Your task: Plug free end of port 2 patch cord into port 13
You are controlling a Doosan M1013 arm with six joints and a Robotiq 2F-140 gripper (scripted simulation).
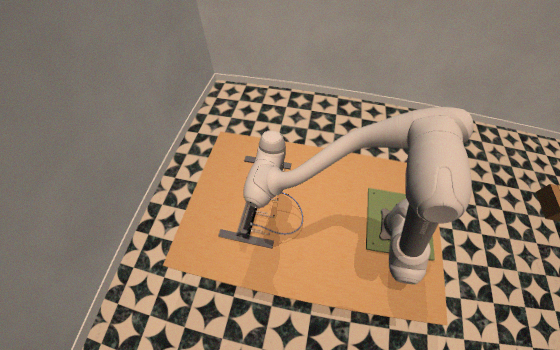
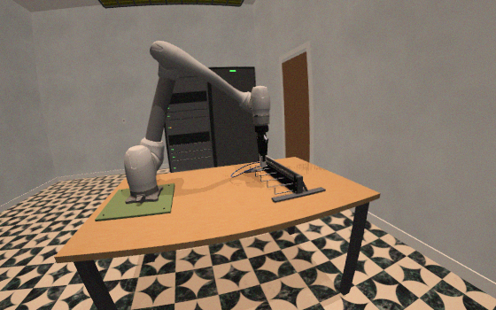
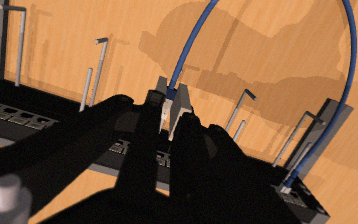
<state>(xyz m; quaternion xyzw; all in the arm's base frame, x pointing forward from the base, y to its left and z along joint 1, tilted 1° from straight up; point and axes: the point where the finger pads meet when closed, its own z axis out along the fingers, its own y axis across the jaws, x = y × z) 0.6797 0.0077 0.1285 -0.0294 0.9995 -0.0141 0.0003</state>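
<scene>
The cord end is 3 cm below my hand and 1 cm ahead of it.
</scene>
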